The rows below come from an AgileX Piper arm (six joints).
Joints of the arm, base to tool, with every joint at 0 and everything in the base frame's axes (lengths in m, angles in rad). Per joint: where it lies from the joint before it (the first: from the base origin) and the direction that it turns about. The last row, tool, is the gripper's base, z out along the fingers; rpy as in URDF.
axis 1: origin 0 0 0.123 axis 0 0 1
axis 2: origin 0 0 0 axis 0 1 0
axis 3: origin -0.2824 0 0.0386 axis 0 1 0
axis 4: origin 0.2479 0 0.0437 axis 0.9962 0 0.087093
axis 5: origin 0 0 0 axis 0 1 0
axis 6: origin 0.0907 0 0.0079 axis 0.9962 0 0.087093
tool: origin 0 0 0 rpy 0 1.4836 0
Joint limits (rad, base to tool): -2.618..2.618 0..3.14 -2.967..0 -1.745..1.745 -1.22..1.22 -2.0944..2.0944
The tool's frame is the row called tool.
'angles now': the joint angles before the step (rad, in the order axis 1, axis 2, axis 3, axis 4, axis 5, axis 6). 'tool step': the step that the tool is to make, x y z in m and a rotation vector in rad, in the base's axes. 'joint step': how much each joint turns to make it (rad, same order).
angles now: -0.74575 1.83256 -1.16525 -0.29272 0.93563 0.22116
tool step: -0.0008 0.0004 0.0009 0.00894 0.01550 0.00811
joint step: 0.00015 0.00005 -0.00423 -0.00003 0.01941 -0.01302
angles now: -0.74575 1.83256 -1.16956 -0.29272 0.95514 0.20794
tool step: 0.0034 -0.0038 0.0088 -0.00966 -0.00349 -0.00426
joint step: -0.00013 -0.00006 -0.03842 0.00003 0.02985 -0.00330
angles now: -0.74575 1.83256 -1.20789 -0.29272 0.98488 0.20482
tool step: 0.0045 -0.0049 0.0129 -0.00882 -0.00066 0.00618
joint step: -0.00016 0.00066 -0.05640 0.00214 0.04645 -0.01969
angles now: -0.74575 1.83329 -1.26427 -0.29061 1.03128 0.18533
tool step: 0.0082 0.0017 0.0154 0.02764 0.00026 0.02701
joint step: 0.01395 -0.00006 -0.06764 0.03620 0.07780 -0.04909
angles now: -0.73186 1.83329 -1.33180 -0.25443 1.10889 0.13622
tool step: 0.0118 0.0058 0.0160 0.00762 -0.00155 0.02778
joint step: 0.03238 -0.00002 -0.06704 0.01511 0.06917 -0.01716
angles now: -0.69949 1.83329 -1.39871 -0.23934 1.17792 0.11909
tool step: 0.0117 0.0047 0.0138 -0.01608 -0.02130 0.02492
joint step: 0.03038 0.00002 -0.05579 0.00351 0.02943 -0.00228
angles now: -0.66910 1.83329 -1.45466 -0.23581 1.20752 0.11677
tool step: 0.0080 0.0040 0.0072 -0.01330 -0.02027 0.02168
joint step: 0.02156 -0.00014 -0.02827 0.00238 0.00398 -0.00171
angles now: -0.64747 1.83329 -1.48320 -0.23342 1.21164 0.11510
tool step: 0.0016 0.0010 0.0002 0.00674 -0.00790 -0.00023
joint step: 0.00242 0.00147 -0.00364 0.01050 -0.00009 -0.00005
